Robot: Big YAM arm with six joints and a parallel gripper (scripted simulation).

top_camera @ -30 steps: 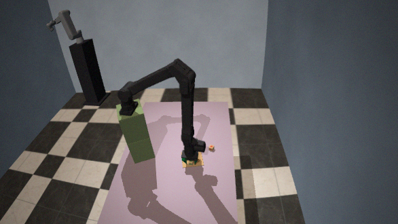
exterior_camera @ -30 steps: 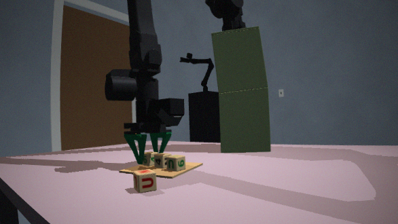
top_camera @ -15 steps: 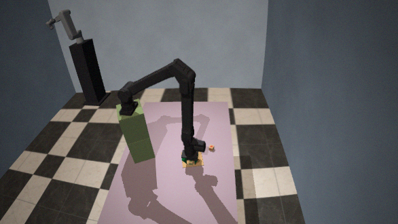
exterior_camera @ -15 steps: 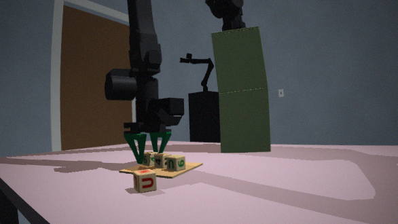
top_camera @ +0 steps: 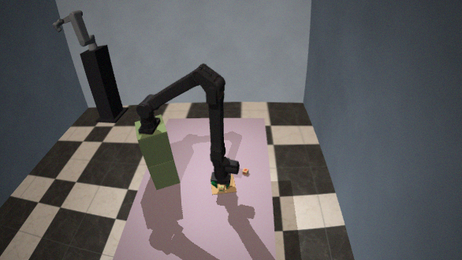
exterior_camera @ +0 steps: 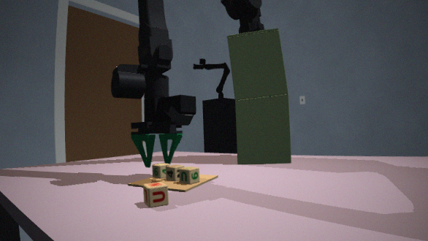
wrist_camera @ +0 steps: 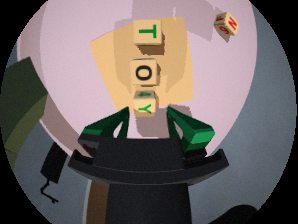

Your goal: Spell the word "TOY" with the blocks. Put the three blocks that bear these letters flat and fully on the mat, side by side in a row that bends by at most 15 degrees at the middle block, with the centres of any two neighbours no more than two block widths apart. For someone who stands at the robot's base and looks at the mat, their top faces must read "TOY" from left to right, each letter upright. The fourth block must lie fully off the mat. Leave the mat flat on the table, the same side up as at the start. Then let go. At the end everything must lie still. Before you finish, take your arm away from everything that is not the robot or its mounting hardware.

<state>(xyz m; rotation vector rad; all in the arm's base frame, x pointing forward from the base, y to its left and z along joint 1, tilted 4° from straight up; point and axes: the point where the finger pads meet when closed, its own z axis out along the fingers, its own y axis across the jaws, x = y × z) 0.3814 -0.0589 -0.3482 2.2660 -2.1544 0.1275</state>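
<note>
Right now the letter block is 2 cm below my hand. The rest, counted from my hand: tan mat: 1 cm behind, 5 cm to the left, 4 cm below; then black-lettered block: 1 cm behind, 5 cm to the left, 2 cm below.
</note>
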